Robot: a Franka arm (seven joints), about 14 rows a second.
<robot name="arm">
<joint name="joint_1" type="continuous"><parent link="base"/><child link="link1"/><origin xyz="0 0 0.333" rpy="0 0 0"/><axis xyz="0 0 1"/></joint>
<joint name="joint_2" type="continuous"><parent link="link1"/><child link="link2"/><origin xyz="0 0 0" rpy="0 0 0"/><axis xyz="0 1 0"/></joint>
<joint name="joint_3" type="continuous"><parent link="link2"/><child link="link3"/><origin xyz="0 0 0.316" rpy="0 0 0"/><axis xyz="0 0 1"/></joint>
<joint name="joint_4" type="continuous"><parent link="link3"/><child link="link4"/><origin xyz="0.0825 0 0" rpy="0 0 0"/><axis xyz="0 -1 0"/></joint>
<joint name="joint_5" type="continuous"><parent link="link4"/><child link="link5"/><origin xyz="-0.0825 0 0.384" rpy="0 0 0"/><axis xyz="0 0 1"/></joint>
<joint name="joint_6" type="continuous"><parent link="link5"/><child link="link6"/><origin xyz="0 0 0" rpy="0 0 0"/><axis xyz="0 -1 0"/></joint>
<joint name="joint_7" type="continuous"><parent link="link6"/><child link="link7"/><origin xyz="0.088 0 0" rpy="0 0 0"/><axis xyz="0 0 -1"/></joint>
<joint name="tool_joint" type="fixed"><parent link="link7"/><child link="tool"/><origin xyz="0 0 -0.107" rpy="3.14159 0 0"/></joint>
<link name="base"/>
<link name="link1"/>
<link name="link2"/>
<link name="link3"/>
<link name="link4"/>
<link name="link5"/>
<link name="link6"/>
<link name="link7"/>
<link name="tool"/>
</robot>
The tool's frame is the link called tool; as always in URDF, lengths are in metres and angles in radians. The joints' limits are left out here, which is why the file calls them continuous.
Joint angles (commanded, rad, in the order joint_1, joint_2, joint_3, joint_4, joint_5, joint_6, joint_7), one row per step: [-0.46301 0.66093 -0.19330 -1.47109 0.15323 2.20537 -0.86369]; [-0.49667 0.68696 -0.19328 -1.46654 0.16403 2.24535 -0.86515]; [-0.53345 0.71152 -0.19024 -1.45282 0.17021 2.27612 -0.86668]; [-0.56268 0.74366 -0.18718 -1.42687 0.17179 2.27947 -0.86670]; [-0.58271 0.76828 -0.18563 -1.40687 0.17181 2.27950 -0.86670]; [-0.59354 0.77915 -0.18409 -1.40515 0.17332 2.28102 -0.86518]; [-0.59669 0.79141 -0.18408 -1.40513 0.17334 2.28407 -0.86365]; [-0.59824 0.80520 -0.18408 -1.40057 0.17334 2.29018 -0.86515]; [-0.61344 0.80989 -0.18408 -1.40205 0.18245 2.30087 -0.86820]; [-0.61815 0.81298 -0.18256 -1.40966 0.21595 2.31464 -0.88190]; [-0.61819 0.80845 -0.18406 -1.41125 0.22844 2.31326 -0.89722]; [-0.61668 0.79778 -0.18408 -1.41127 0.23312 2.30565 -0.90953]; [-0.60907 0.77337 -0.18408 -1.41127 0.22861 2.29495 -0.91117]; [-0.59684 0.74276 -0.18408 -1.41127 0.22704 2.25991 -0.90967]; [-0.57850 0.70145 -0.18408 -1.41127 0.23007 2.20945 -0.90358]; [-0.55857 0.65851 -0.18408 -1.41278 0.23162 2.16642 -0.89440]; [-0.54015 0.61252 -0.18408 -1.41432 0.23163 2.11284 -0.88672]
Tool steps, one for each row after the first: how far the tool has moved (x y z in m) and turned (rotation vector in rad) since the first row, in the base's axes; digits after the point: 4 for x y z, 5 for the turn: [-0.0111 -0.0221 -0.0127 -0.01004 -0.01660 -0.03794]; [-0.0223 -0.0446 -0.0212 -0.02198 -0.03281 -0.07305]; [-0.0304 -0.0618 -0.0325 -0.02182 -0.02930 -0.09764]; [-0.0365 -0.0737 -0.0414 -0.02100 -0.02404 -0.11397]; [-0.0414 -0.0788 -0.0486 -0.01576 -0.01849 -0.12587]; [-0.0436 -0.0802 -0.0573 -0.01155 -0.01022 -0.13056]; [-0.0440 -0.0814 -0.0647 -0.01166 -0.00623 -0.13005]; [-0.0515 -0.0898 -0.0678 -0.01077 -0.01354 -0.14790]; [-0.0539 -0.0911 -0.0722 0.00483 -0.03323 -0.15931]; [-0.0544 -0.0916 -0.0696 0.00926 -0.04062 -0.15278]; [-0.0532 -0.0907 -0.0625 0.01080 -0.04655 -0.14140]; [-0.0484 -0.0870 -0.0457 0.00333 -0.05737 -0.12869]; [-0.0426 -0.0788 -0.0267 0.01234 -0.05839 -0.11510]; [-0.0350 -0.0657 -0.0015 0.03027 -0.06039 -0.10117]; [-0.0277 -0.0514 0.0248 0.04258 -0.06668 -0.08781]; [-0.0232 -0.0365 0.0522 0.05953 -0.06665 -0.07247]
